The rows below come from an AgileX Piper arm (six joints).
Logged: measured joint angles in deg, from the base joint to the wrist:
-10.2, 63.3, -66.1, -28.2, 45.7, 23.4
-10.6, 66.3, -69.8, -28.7, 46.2, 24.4
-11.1, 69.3, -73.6, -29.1, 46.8, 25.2
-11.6, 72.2, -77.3, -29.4, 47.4, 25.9
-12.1, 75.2, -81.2, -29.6, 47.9, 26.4
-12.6, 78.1, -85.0, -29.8, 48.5, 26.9
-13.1, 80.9, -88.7, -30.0, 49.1, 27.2
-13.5, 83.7, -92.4, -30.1, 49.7, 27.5
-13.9, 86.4, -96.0, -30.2, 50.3, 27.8
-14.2, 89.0, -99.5, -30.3, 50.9, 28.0
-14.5, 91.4, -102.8, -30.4, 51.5, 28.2
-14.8, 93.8, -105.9, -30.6, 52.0, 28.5
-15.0, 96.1, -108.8, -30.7, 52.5, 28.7
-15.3, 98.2, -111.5, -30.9, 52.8, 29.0
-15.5, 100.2, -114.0, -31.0, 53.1, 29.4
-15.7, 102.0, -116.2, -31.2, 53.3, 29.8
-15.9, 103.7, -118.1, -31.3, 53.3, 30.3
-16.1, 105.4, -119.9, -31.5, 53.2, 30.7
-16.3, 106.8, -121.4, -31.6, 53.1, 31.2
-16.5, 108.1, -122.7, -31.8, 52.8, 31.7
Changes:
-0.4, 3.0, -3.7, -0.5, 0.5, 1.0
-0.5, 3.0, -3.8, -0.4, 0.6, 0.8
-0.5, 2.9, -3.7, -0.3, 0.6, 0.7
-0.5, 3.0, -3.9, -0.2, 0.5, 0.5
-0.5, 2.9, -3.8, -0.2, 0.6, 0.5
-0.5, 2.8, -3.7, -0.2, 0.6, 0.3
-0.4, 2.8, -3.7, -0.1, 0.6, 0.3
-0.4, 2.7, -3.6, -0.1, 0.6, 0.3
-0.3, 2.6, -3.5, -0.1, 0.6, 0.2
-0.3, 2.4, -3.3, -0.1, 0.6, 0.2
-0.3, 2.4, -3.1, -0.2, 0.5, 0.3
-0.2, 2.3, -2.9, -0.1, 0.5, 0.2
-0.3, 2.1, -2.7, -0.2, 0.3, 0.3
-0.2, 2.0, -2.5, -0.1, 0.3, 0.4
-0.2, 1.8, -2.2, -0.2, 0.2, 0.4
-0.2, 1.7, -1.9, -0.1, 0.0, 0.5
-0.2, 1.7, -1.8, -0.2, -0.1, 0.4
-0.2, 1.4, -1.5, -0.1, -0.1, 0.5
-0.2, 1.3, -1.3, -0.2, -0.3, 0.5

